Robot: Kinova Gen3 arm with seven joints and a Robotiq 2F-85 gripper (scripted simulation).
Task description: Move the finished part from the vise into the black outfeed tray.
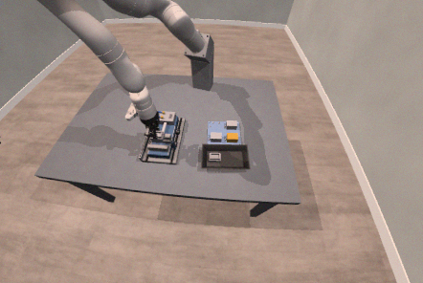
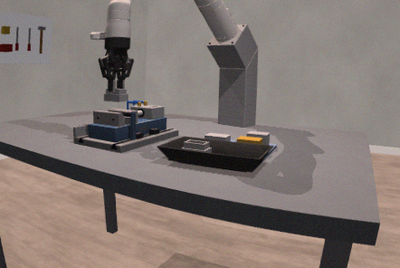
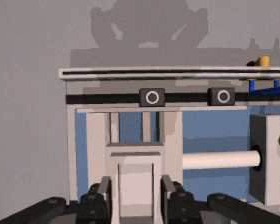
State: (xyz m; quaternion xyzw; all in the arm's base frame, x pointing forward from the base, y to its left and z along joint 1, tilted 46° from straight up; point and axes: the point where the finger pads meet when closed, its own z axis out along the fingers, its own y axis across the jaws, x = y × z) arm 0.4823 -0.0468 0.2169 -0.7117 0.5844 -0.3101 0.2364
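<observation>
The white screw rod lies 90 mm below my hand, 80 mm behind it and 20 mm to the right of it. Round my hand: blue pallet: 300 mm to the left, 190 mm behind, 160 mm below; orange block: 350 mm to the left, 160 mm behind, 140 mm below; vise: 130 mm below, 70 mm behind, 20 mm to the right.
</observation>
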